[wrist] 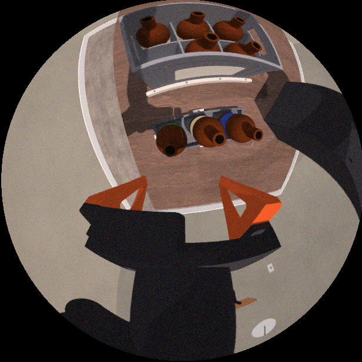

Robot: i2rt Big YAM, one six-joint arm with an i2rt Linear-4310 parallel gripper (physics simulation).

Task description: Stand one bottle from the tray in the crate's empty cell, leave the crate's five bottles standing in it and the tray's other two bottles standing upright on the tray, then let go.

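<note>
A grey crate [150, 62] stands at the top of the view with five brown bottles, among them one at its back left [152, 35]; its front left cell shows no bottle. A small grey tray [185, 123] lies in front of it, holding three upright brown bottles in a row: a left bottle [171, 140] with a green label, a middle bottle [208, 132] with a cream label and a right bottle [242, 128] with a blue label. My gripper [182, 179] is open, its orange fingers wide apart with nothing between them, nearer the camera than the tray. The bottles' bases are mostly hidden.
A white strip [200, 86] lies along the crate's near side, between crate and tray. A large black arm-like part [315, 120] fills the right side. The wooden table [185, 185] has a pale raised edge, and its near edge passes behind the fingers.
</note>
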